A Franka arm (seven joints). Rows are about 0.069 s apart.
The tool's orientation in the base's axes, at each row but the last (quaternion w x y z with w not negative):
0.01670, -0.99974, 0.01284, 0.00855
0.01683, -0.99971, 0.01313, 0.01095
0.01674, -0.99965, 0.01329, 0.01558
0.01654, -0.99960, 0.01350, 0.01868
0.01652, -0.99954, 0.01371, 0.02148
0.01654, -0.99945, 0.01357, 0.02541
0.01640, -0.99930, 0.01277, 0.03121
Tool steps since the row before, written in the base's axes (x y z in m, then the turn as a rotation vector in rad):
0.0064, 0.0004, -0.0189, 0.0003, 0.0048, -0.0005
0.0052, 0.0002, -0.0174, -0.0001, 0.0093, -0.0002
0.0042, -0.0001, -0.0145, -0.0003, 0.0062, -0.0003
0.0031, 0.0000, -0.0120, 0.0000, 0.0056, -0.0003
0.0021, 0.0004, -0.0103, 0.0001, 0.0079, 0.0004
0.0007, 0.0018, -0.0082, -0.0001, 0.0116, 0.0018
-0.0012, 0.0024, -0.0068, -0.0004, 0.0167, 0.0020
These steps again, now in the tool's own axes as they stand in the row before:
0.0067, 0.0001, 0.0188, 0.0002, -0.0048, 0.0007
0.0056, 0.0002, 0.0173, -0.0003, -0.0093, 0.0005
0.0047, 0.0005, 0.0144, -0.0005, -0.0062, 0.0005
0.0036, 0.0003, 0.0119, -0.0001, -0.0056, 0.0005
0.0025, -0.0001, 0.0102, -0.0001, -0.0079, -0.0001
0.0011, -0.0016, 0.0082, -0.0005, -0.0116, -0.0014
-0.0008, -0.0021, 0.0069, -0.0009, -0.0167, -0.0014

